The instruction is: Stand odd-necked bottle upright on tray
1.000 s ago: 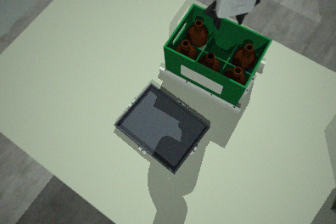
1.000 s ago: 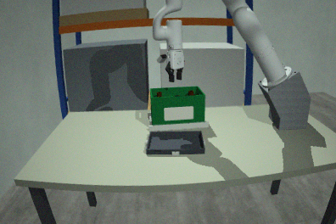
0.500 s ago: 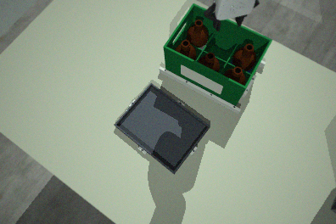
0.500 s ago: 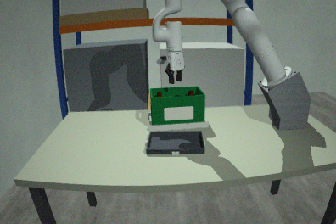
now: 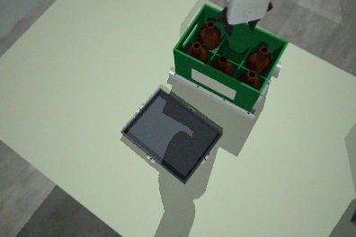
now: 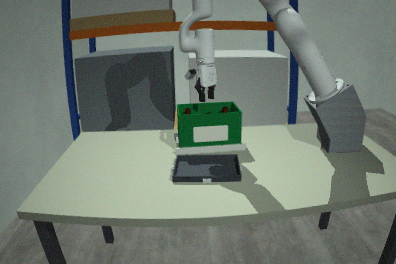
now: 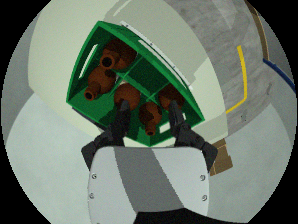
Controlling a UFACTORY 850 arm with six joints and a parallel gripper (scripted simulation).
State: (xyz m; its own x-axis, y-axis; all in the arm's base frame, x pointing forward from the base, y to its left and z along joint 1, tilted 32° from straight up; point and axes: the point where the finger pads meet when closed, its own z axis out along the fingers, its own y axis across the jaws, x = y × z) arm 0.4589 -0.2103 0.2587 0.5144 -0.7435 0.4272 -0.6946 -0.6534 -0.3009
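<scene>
Right now the green crate is 130 mm below my hand, 40 mm to the left of it and 10 mm ahead of it. Also, from my hand: dark grey tray 310 mm to the left, 200 mm below, 90 mm ahead.
</scene>
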